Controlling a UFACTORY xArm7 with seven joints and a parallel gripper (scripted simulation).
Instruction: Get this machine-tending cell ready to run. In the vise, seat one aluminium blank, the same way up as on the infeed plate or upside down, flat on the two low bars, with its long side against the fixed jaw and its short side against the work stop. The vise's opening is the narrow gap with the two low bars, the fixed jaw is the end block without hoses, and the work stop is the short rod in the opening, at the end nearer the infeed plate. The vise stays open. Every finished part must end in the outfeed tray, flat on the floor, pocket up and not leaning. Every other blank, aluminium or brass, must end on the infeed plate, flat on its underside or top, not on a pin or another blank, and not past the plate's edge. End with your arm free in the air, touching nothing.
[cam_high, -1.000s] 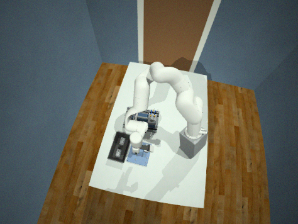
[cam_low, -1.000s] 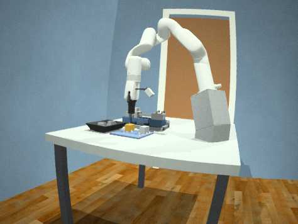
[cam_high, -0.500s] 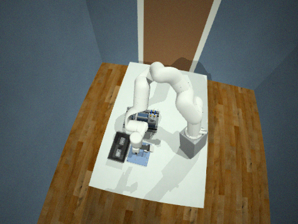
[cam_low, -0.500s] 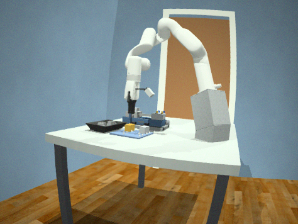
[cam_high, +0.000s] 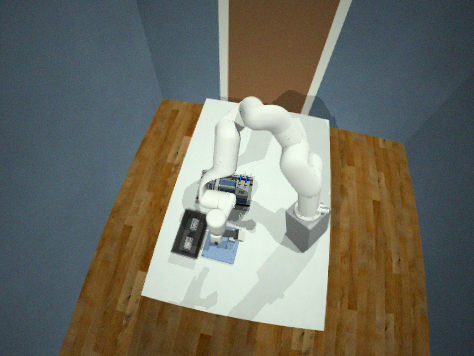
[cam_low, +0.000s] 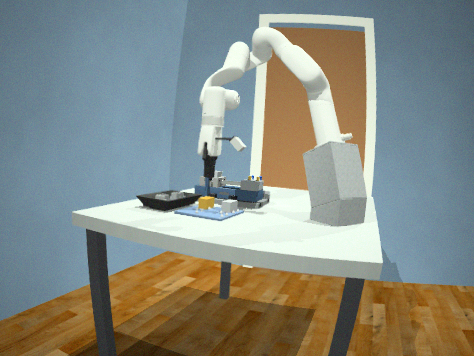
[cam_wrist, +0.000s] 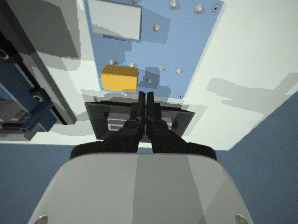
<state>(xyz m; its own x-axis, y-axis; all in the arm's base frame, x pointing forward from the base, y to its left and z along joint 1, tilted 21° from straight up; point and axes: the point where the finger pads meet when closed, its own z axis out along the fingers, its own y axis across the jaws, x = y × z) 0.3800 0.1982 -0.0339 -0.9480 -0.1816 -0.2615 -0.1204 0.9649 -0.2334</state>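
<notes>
Right now the fixed jaw is 16 cm ahead of my hand, 27 cm to the right of it and 6 cm below it. From my hand the other things lie so: blue infeed plate (1 cm behind, 14 cm below); hosed end block (3 cm behind, 29 cm to the right, 6 cm below); brass blank (3 cm ahead, 4 cm to the right, 11 cm below).
</notes>
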